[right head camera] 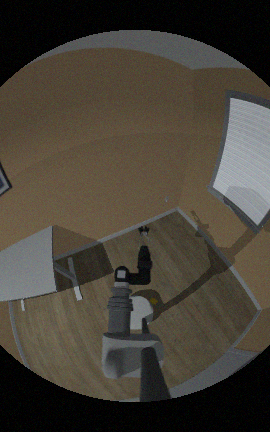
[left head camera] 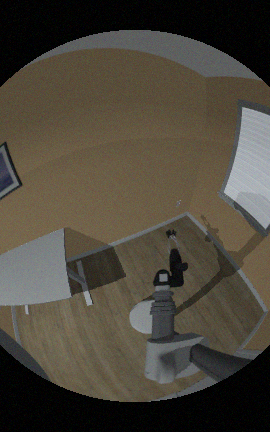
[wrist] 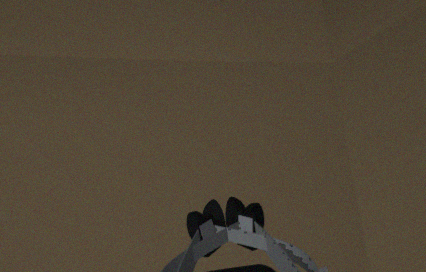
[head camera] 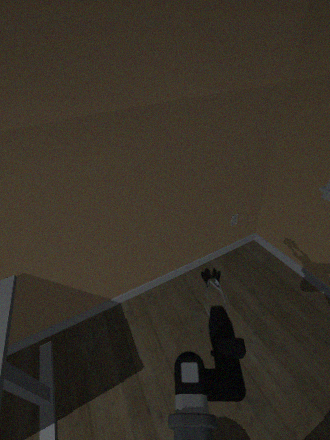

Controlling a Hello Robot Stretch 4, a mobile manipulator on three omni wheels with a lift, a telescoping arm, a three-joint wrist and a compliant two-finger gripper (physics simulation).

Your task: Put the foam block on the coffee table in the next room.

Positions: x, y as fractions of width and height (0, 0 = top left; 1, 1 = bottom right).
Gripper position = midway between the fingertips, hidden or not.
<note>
In view: my gripper (head camera: 0.63, 0.61) and a tan wall (head camera: 0.42, 0.31).
My gripper shows as well in the wrist view (wrist: 0.53, 0.79).
</note>
